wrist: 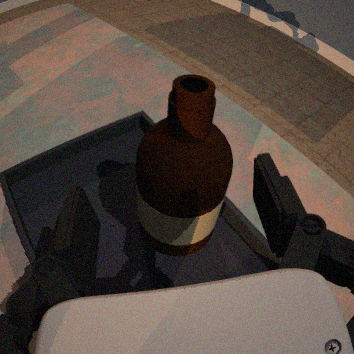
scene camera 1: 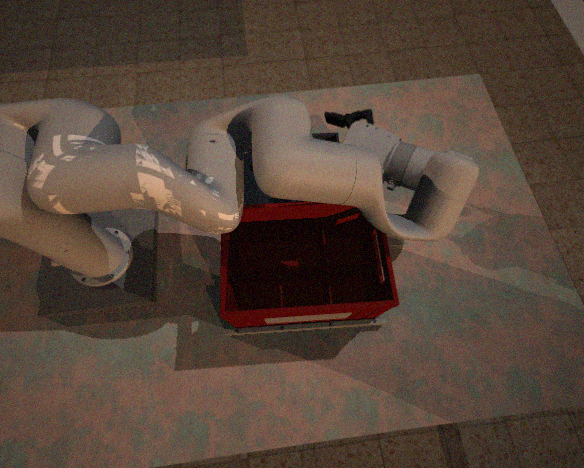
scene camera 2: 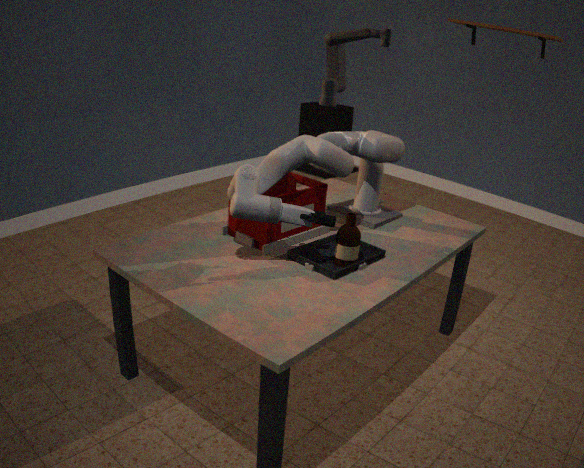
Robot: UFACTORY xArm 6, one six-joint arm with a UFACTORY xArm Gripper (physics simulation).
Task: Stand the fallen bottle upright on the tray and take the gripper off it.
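Frame: origin at the arm's base, x ahead, y up, z right, level; centimetres.
Seen in the pictures: gripper, between the fingertips: (wrist: 170, 190) (scene camera 1: 315, 136) (scene camera 2: 329, 219); arm's base, origin of its link: (scene camera 1: 103, 256) (scene camera 2: 365, 210).
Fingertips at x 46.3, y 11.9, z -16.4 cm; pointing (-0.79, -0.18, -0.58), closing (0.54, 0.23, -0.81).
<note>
Offsets run from my fingertips to a thing's top centre.
The brown bottle @[dx -3.8, dy +2.3, dz -4.9 cm] (scene camera 2: 348, 240) (wrist: 184, 170) with a pale label stands upright on the dark tray @[dx -5.5, dy -11.3, dz -0.5 cm] (scene camera 1: 253, 192) (scene camera 2: 335, 271) (wrist: 75, 145). In the scene camera 1 view the arm hides the bottle and most of the tray. My gripper (scene camera 1: 320, 126) (scene camera 2: 331, 220) (wrist: 170, 190) is open, its fingers wide apart and empty. It is drawn back from the bottle and higher than the bottle's base. In the wrist view the bottle shows beyond and between the two fingers, with a gap on both sides.
A red crate @[dx -5.7, dy +3.6, dz +25.4 cm] (scene camera 1: 245, 318) (scene camera 2: 252, 232) stands right beside the tray, under part of my arm. A low pale rail @[dx -5.2, dy -10.9, dz +15.5 cm] (scene camera 2: 290, 243) runs between crate and tray. A second arm (scene camera 2: 336, 65) stands on a dark pedestal behind the table, and a shelf (scene camera 2: 505, 30) hangs on the wall.
</note>
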